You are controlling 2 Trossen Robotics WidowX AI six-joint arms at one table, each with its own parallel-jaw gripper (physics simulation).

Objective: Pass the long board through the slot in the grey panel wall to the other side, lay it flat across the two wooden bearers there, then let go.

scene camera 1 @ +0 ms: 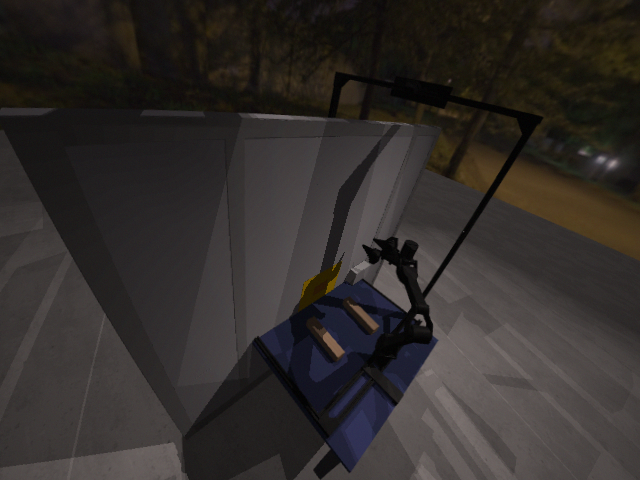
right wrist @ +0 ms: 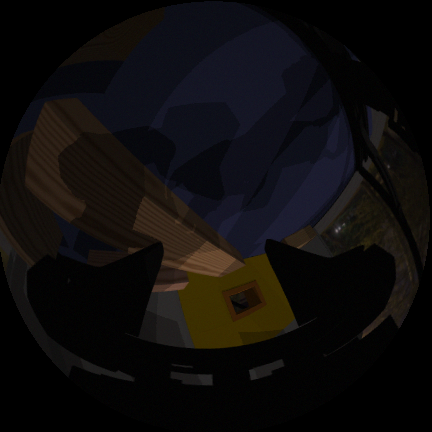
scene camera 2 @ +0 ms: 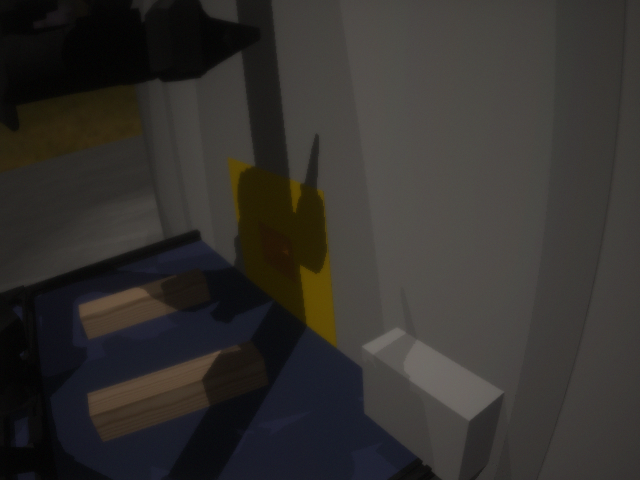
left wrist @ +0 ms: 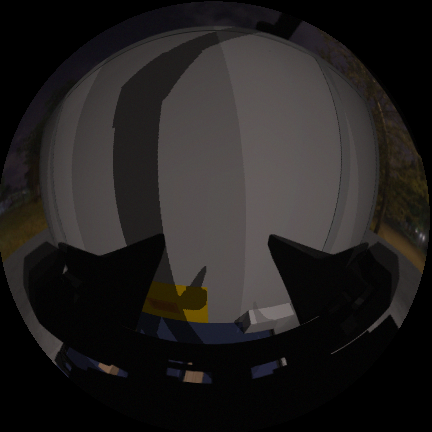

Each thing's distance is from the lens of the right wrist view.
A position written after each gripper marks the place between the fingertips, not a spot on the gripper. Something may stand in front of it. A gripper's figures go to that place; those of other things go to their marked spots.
right gripper (right wrist: pixel 214 246): 0.10 m
grey panel wall (right wrist: pixel 163 322): 0.25 m
slot (right wrist: pixel 251 290): 0.33 m
The marked spots on the grey panel wall and the slot are 0.21 m apart.
